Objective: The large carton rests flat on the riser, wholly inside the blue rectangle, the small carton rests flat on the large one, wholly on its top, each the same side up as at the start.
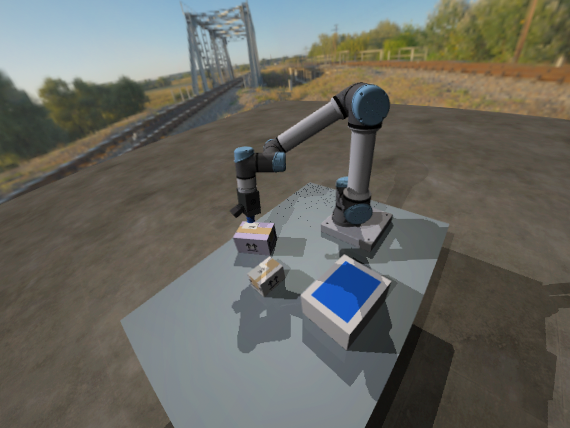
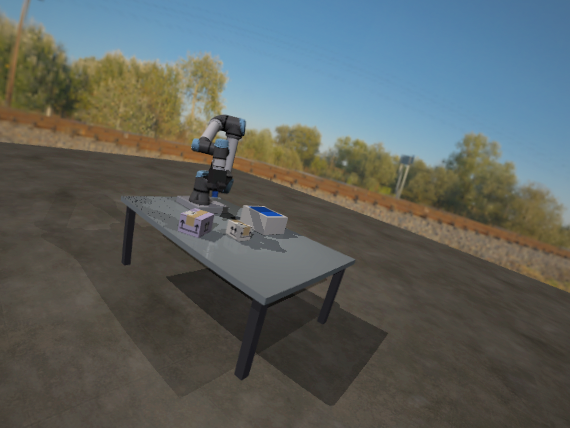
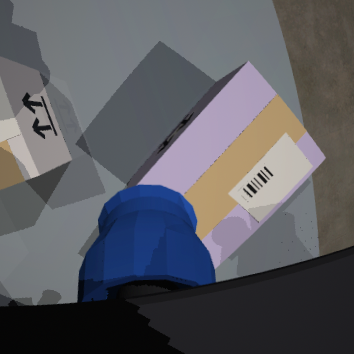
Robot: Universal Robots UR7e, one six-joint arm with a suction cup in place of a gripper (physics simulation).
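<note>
The large carton is lilac with a tan tape strip and a barcode label on top. It stands upright on the table near the far left edge. My suction cup is blue, hangs right at the carton's top near one end, and holds nothing. I cannot tell whether it touches the top. The small whitish carton stands on the table between the large carton and the riser. The grey riser carries the blue rectangle, which is bare.
The grey table stands on dark asphalt. The arm's base plate is mounted at the table's far side, behind the riser. The table edge runs close beside the large carton.
</note>
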